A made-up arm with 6 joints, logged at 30 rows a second.
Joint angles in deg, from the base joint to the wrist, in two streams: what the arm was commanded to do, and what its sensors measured. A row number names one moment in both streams.
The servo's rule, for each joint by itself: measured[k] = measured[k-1] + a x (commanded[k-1-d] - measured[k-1]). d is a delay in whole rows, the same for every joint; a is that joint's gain. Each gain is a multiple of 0.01, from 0.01 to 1. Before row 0 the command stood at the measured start. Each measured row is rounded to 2 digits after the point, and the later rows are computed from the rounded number. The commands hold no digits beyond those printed.
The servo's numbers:
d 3
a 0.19 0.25 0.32 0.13 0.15 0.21
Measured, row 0:
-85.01, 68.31, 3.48, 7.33, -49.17, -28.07
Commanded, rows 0 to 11:
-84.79, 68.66, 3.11, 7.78, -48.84, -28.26
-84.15, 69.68, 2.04, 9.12, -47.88, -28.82
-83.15, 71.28, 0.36, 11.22, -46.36, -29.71
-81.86, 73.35, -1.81, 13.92, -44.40, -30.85
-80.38, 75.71, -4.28, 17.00, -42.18, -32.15
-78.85, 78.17, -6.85, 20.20, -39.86, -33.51
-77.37, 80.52, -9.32, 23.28, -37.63, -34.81
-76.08, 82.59, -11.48, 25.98, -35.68, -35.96
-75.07, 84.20, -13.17, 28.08, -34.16, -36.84
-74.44, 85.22, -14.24, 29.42, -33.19, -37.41
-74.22, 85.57, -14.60, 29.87, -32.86, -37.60
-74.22, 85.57, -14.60, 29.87, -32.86, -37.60
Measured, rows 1 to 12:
-85.01, 68.31, 3.48, 7.33, -49.17, -28.07
-85.01, 68.31, 3.48, 7.33, -49.17, -28.07
-85.01, 68.31, 3.48, 7.33, -49.17, -28.07
-84.97, 68.40, 3.36, 7.39, -49.12, -28.11
-84.81, 68.72, 2.94, 7.61, -48.93, -28.26
-84.49, 69.36, 2.11, 8.08, -48.54, -28.56
-83.99, 70.36, 0.86, 8.84, -47.92, -29.04
-83.30, 71.70, -0.78, 9.90, -47.06, -29.69
-82.45, 73.32, -2.72, 11.24, -45.98, -30.49
-81.48, 75.12, -4.83, 12.81, -44.73, -31.40
-80.45, 76.99, -6.96, 14.52, -43.37, -32.36
-79.43, 78.79, -8.95, 16.28, -41.99, -33.30

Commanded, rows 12 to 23:
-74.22, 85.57, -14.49, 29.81, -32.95, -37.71
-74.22, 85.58, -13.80, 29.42, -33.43, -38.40
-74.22, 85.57, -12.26, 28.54, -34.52, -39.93
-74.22, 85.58, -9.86, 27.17, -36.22, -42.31
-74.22, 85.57, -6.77, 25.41, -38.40, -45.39
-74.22, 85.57, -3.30, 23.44, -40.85, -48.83
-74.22, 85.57, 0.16, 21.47, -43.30, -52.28
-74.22, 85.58, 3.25, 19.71, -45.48, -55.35
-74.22, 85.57, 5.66, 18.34, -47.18, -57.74
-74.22, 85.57, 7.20, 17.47, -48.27, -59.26
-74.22, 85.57, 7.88, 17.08, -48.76, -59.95
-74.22, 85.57, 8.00, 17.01, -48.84, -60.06
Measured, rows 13 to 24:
-78.48, 80.40, -10.64, 17.99, -40.67, -34.16
-77.67, 81.69, -11.91, 19.53, -39.50, -34.88
-77.01, 82.66, -12.77, 20.87, -38.50, -35.45
-76.48, 83.39, -13.32, 22.03, -37.67, -35.92
-76.05, 83.94, -13.47, 22.99, -37.03, -36.44
-75.70, 84.35, -13.08, 23.71, -36.65, -37.17
-75.42, 84.66, -12.05, 24.16, -36.59, -38.25
-75.19, 84.89, -10.36, 24.32, -36.86, -39.75
-75.01, 85.06, -8.10, 24.21, -37.46, -41.66
-74.86, 85.19, -5.46, 23.85, -38.34, -43.89
-74.74, 85.29, -2.67, 23.31, -39.41, -46.30
-74.64, 85.36, 0.00, 22.66, -40.58, -48.70

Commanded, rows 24 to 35:
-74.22, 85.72, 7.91, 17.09, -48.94, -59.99
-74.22, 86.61, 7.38, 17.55, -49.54, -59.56
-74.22, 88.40, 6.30, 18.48, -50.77, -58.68
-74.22, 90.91, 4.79, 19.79, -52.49, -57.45
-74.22, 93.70, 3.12, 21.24, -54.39, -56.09
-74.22, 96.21, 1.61, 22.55, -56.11, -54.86
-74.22, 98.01, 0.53, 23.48, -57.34, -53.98
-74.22, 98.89, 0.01, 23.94, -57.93, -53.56
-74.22, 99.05, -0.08, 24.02, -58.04, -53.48
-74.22, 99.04, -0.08, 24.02, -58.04, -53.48
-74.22, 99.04, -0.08, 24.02, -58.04, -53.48
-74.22, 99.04, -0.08, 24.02, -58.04, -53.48
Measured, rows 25 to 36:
-74.56, 85.41, 2.30, 21.99, -41.73, -50.92
-74.50, 85.45, 4.09, 21.35, -42.78, -52.82
-74.45, 85.48, 5.34, 20.79, -43.69, -54.34
-74.41, 85.54, 6.16, 20.31, -44.48, -55.53
-74.37, 85.81, 6.55, 19.95, -45.24, -56.38
-74.34, 86.46, 6.47, 19.76, -46.07, -56.86
-74.32, 87.57, 5.93, 19.76, -47.03, -56.98
-74.30, 89.10, 5.03, 19.95, -48.13, -56.79
-74.28, 90.88, 3.94, 20.29, -49.33, -56.38
-74.27, 92.66, 2.85, 20.70, -50.53, -55.88
-74.26, 94.22, 1.94, 21.12, -51.64, -55.39
-74.25, 95.43, 1.29, 21.50, -52.60, -54.99

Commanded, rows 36 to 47:
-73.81, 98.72, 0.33, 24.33, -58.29, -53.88
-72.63, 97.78, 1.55, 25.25, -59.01, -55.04
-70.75, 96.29, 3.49, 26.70, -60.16, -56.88
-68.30, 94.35, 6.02, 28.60, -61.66, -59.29
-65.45, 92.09, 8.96, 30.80, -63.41, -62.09
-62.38, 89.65, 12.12, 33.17, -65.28, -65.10
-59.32, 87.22, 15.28, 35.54, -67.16, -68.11
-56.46, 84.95, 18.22, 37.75, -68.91, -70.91
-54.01, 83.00, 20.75, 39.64, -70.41, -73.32
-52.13, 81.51, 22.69, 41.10, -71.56, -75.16
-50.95, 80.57, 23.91, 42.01, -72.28, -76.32
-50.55, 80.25, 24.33, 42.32, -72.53, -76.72
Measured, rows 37 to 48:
-74.24, 96.33, 0.85, 21.83, -53.42, -54.67
-74.24, 97.01, 0.55, 22.11, -54.11, -54.42
-74.24, 97.52, 0.35, 22.36, -54.70, -54.22
-74.16, 97.82, 0.34, 22.62, -55.24, -54.15
-73.87, 97.81, 0.73, 22.96, -55.81, -54.34
-73.28, 97.43, 1.61, 23.45, -56.46, -54.87
-72.33, 96.66, 3.02, 24.12, -57.24, -55.80
-71.02, 95.52, 4.92, 24.99, -58.17, -57.12
-69.38, 94.05, 7.22, 26.05, -59.24, -58.80
-67.47, 92.34, 9.80, 27.28, -60.43, -60.76
-65.38, 90.49, 12.49, 28.64, -61.70, -62.89
-63.22, 88.62, 15.13, 30.07, -63.01, -65.08

